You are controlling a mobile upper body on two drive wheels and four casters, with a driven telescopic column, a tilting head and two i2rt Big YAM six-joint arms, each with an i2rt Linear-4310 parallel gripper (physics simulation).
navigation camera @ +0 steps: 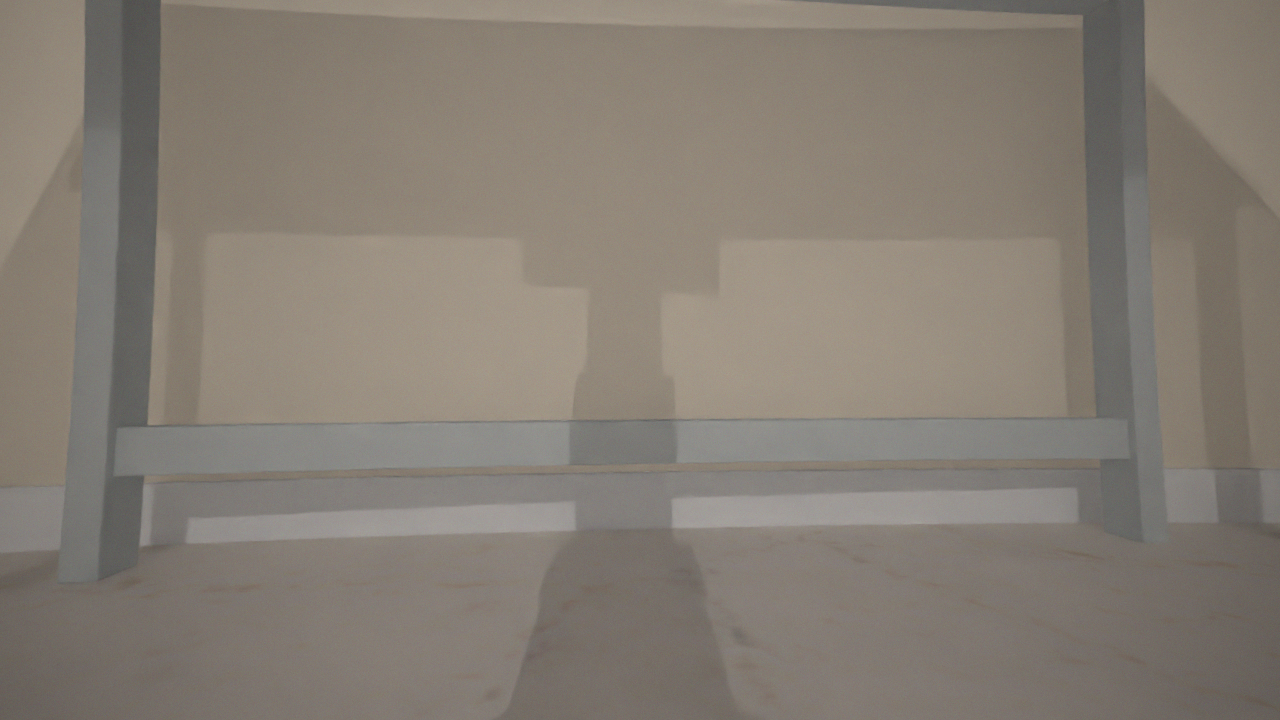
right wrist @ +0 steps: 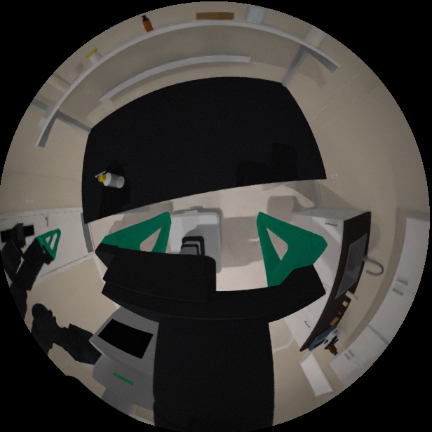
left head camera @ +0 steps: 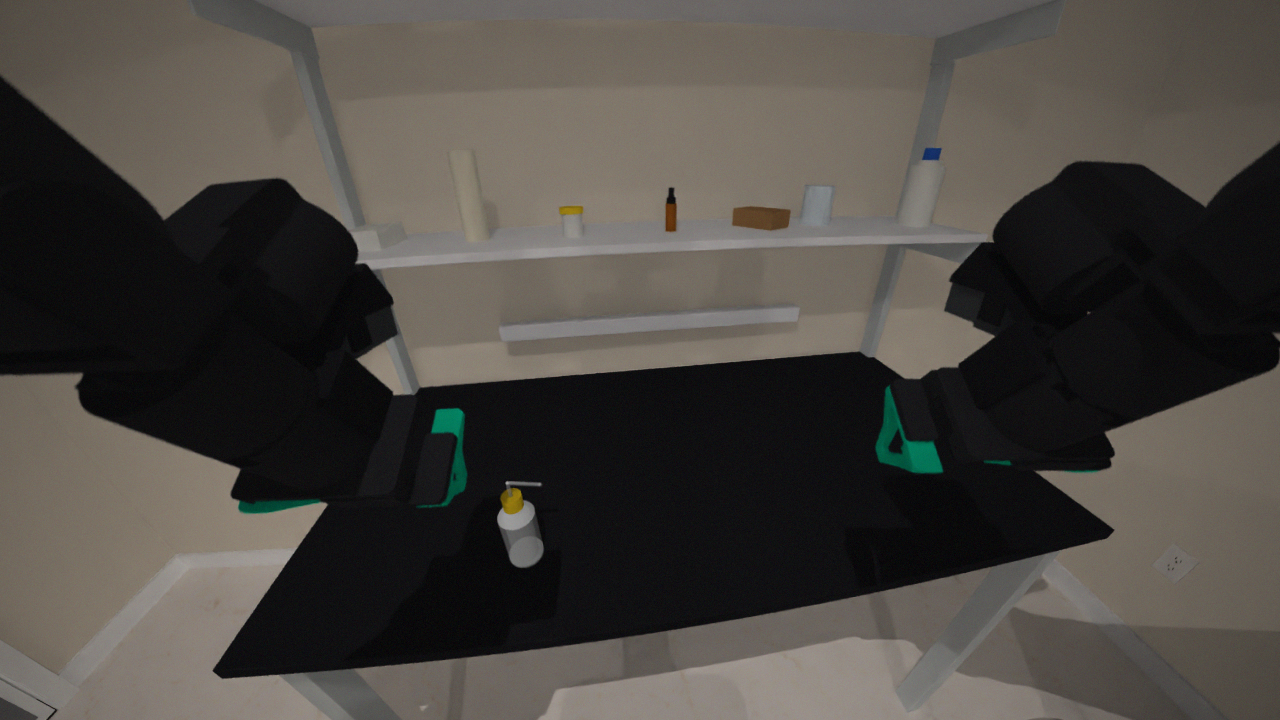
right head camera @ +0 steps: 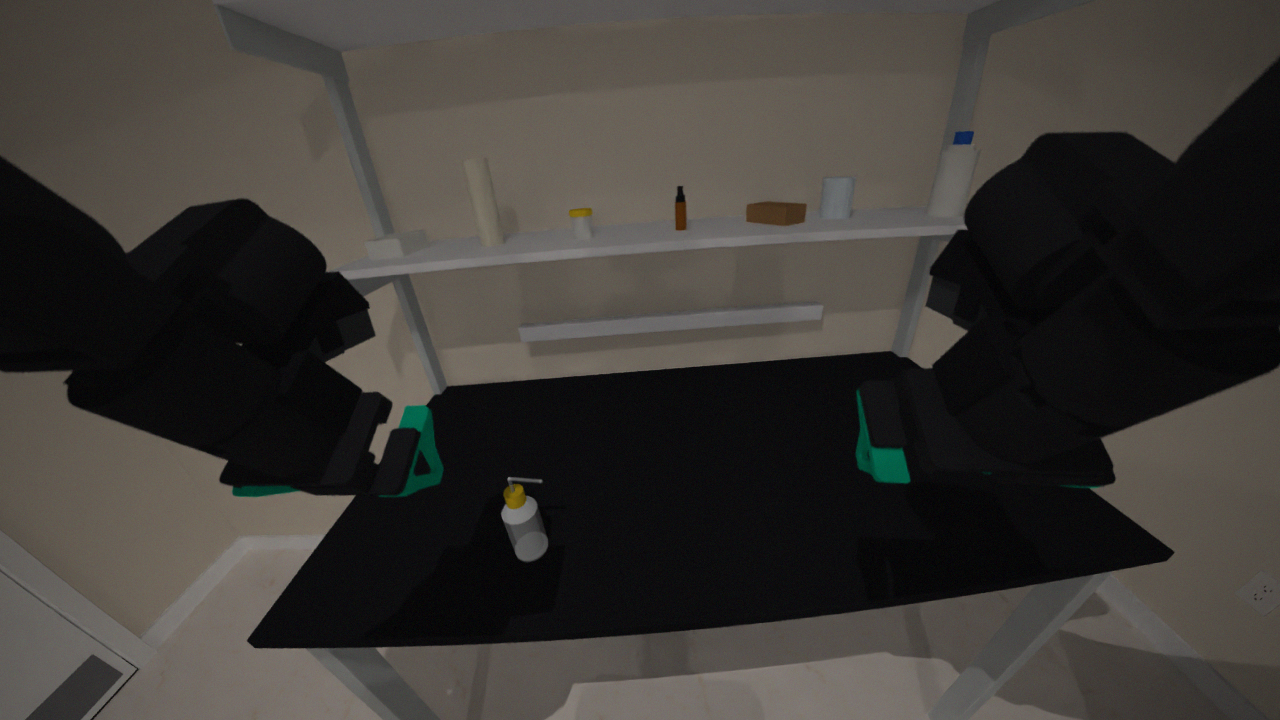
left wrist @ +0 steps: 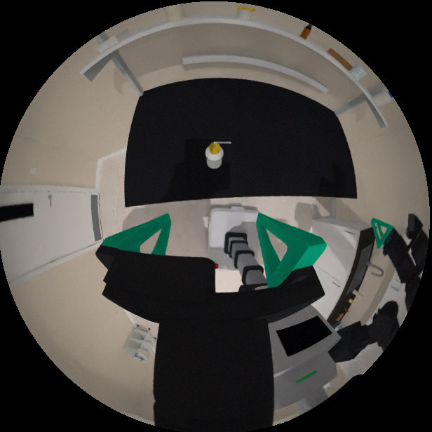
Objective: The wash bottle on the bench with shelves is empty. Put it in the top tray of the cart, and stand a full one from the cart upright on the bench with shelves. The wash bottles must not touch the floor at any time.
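Frame: origin at the left arm's base, x ahead, y left, z up, level; centimetres.
Where they show: left gripper, between the fingertips: (left head camera: pixel 407 485) (right head camera: pixel 390 476); right gripper, between the fingertips: (left head camera: pixel 931 454) (right head camera: pixel 918 462).
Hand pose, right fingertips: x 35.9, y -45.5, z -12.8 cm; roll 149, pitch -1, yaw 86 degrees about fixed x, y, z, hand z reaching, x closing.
Each offset is from my right fingertips to the centre of the thing. "spot": to the spot under its first point. Level surfaces: height alone.
A wash bottle @(dz -28.1, dx +17.5, dy +45.4 cm) (left head camera: pixel 521 539) (right head camera: pixel 526 530) (left wrist: pixel 214 157) (right wrist: pixel 114 180) with a yellow cap and a thin spout stands upright on the black bench top @(dz -36.7 cm) (left head camera: pixel 680 501) (right head camera: pixel 698 501) (left wrist: pixel 280 140) (right wrist: pixel 215 130), left of centre in the head views. My left gripper (left head camera: pixel 362 483) (right head camera: pixel 344 474) (left wrist: pixel 213 217) is open and empty, left of the bottle in the head views and apart from it. My right gripper (left head camera: pixel 993 461) (right head camera: pixel 980 470) (right wrist: pixel 213 216) is open and empty near the bench's right side. The cart (left wrist: pixel 134 344) shows small at the lower left of the left wrist view; its bottles are too small to tell apart.
The bench's shelf @(spot: dz -0.9, dx +87.8, dy +27.4 cm) (left head camera: pixel 626 241) (right head camera: pixel 626 241) bears a white blue-capped bottle @(dz +17.8, dx +73.1, dy -46.1 cm) (left head camera: pixel 920 192), a brown box @(dz +10.9, dx +70.0, dy -4.5 cm) (left head camera: pixel 760 217), a beaker @(dz +13.4, dx +73.9, dy -19.8 cm) (left head camera: pixel 817 205) and other small items. Bench legs (navigation camera: pixel 107 295) (navigation camera: pixel 1118 295) stand ahead of the base. A door (left wrist: pixel 50 235) and a sink counter (right wrist: pixel 350 270) lie at the sides.
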